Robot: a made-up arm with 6 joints.
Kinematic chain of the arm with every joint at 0, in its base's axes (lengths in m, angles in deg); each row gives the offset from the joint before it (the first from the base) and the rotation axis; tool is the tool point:
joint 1: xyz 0 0 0.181 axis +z
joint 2: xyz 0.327 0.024 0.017 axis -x
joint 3: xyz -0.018 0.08 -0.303 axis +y
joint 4: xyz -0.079 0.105 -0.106 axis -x
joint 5: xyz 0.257 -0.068 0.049 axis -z
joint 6: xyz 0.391 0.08 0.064 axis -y
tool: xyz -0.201 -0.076 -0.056
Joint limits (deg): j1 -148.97..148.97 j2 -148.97..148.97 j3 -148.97..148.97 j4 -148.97..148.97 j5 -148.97..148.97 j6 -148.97..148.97
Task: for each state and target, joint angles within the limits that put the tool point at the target. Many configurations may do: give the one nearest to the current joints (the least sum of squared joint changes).
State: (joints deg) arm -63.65 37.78 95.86 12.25 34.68 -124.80
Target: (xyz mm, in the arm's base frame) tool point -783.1 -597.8 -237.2
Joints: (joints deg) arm -86.64 61.51 89.66 14.71 25.30 -141.91
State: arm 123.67 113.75 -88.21 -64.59 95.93 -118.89
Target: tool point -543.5 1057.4 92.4
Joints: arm 141.28 98.46 -58.87 -113.36 83.43 -148.97
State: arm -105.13 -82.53 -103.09 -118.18 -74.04 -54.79
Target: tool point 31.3 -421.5 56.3
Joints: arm -98.29 -82.71 -93.95 -126.03 -81.57 -61.76
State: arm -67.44 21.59 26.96 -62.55 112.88 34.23
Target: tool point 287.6 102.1 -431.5
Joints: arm -55.74 -8.61 38.87 -76.66 119.15 41.92
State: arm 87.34 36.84 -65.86 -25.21 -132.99 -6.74
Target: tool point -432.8 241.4 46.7
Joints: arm 108.88 -10.44 -69.20 -17.67 -108.64 0.84
